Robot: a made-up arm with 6 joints. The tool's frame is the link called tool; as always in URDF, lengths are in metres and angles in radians.
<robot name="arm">
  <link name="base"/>
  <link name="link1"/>
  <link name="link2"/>
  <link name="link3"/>
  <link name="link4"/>
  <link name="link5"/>
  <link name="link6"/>
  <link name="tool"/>
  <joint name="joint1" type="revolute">
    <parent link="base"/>
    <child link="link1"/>
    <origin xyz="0 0 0.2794"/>
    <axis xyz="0 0 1"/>
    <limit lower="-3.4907" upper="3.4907"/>
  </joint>
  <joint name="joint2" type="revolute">
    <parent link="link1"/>
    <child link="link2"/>
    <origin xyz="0 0 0" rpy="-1.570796 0 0"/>
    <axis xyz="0 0 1"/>
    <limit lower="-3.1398" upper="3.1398"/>
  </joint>
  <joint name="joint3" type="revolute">
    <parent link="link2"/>
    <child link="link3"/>
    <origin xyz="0 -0.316 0" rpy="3.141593 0 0"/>
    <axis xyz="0 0 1"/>
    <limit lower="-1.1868" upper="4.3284"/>
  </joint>
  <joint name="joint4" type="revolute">
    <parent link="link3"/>
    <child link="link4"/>
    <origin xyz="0 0 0" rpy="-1.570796 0 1.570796"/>
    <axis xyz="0 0 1"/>
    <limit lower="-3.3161" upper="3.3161"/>
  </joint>
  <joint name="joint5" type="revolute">
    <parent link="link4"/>
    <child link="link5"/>
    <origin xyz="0 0 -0.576" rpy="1.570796 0 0"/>
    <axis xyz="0 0 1"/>
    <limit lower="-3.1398" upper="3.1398"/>
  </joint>
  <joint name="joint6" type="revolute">
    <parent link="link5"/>
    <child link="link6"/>
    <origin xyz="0 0 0.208" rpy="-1.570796 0 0"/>
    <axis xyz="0 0 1"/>
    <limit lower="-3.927" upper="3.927"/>
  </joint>
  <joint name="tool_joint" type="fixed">
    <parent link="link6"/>
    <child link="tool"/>
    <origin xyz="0 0 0" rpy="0 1.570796 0"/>
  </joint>
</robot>
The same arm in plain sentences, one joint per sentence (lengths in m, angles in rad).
The arm has six revolute joints in a row. What follows holds with every joint at zero, and every direction is one of the base frame's.
Joint 1 is mounted 0.2794 m along +z from the base frame's origin and rotates about +z, from -3.4907 to 3.4907 rad.
Joint 2 is mounted at the same point as joint 1 and rotates about +y, from -3.1398 to 3.1398 rad.
Joint 3 is mounted 0.3160 m along +z from joint 2 and rotates about -y, from -1.1868 to 4.3284 rad.
Joint 4 is mounted at the same point as joint 3 and rotates about -x, from -3.3161 to 3.3161 rad.
Joint 5 is mounted 0.5760 m along +x from joint 4 and rotates about -y, from -3.1398 to 3.1398 rad.
Joint 6 is mounted 0.2080 m along -y from joint 5 and rotates about -x, from -3.9270 to 3.9270 rad.
The tool frame, which is the frame that the pose is given for, is mounted at the same point as joint 6; its axes are the base frame's turned by roll 0.0000, pitch 0.0000 and yaw 0.0000 rad (as in URDF: about the fixed x, then y, then z).

